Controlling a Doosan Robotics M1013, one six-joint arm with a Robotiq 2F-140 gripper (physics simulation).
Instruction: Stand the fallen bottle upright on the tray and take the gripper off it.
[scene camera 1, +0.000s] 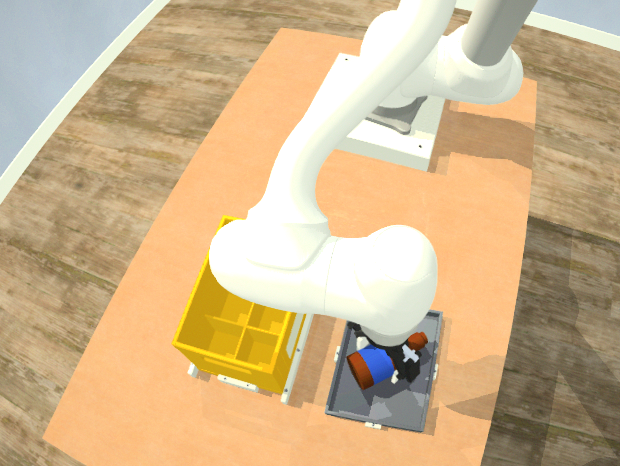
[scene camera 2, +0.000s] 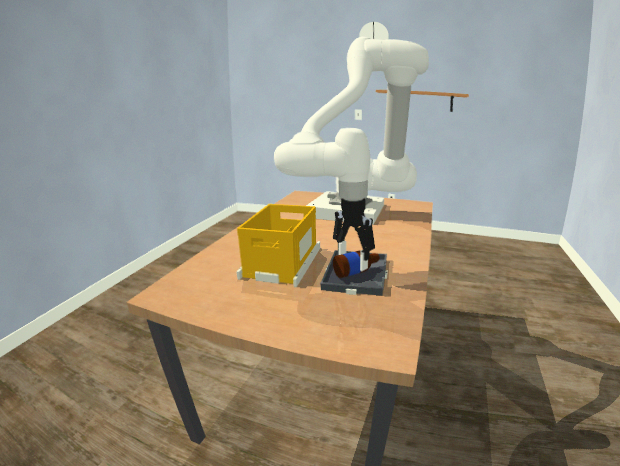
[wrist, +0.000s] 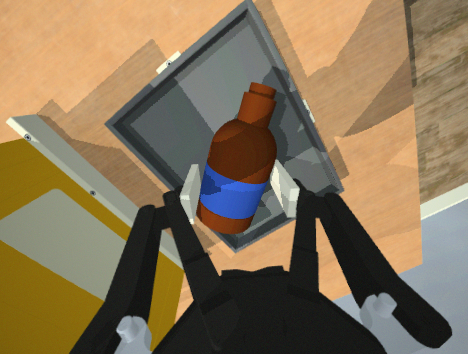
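Pixels of known places: gripper, fingertip midpoint: (scene camera 1: 380, 361) (scene camera 2: 352, 265) (wrist: 235, 173); arm's base at its link origin: (scene camera 1: 386, 104).
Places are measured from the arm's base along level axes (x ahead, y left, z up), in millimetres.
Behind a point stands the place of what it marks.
The brown bottle with a blue band (scene camera 1: 375, 364) @[x 656, y 239, z 26 mm] (scene camera 2: 350, 264) @[x 679, y 251, z 7 mm] (wrist: 240, 155) @[x 602, y 258, z 25 mm] lies on its side in the grey tray (scene camera 1: 390, 410) @[x 711, y 301, z -47 mm] (scene camera 2: 373, 290) @[x 734, y 347, z -36 mm] (wrist: 210, 65) @[x 517, y 264, z -47 mm]. In scene camera 1 its base points left and its neck to the upper right, near the right wall. My gripper (scene camera 1: 378, 359) @[x 635, y 243, z -17 mm] (scene camera 2: 353, 255) @[x 635, y 243, z -17 mm] (wrist: 235, 173) @[x 635, y 243, z -17 mm] points down over the bottle. Its two white pads stand against opposite sides of the bottle at the blue band, so it is shut on the bottle. Parts of the gripper and the arm hide some of the bottle's shoulder in scene camera 1.
A yellow crate with compartments (scene camera 1: 265, 373) @[x 773, y 87, z 113 mm] (scene camera 2: 268, 260) @[x 786, y 15, z 22 mm] (wrist: 30, 280) @[x 611, y 66, z 81 mm] stands left of the tray in both scene views, with white holders at its foot. The arm reaches over part of the crate. Low white clips sit at the tray's sides. The robot base is at the far end of the table.
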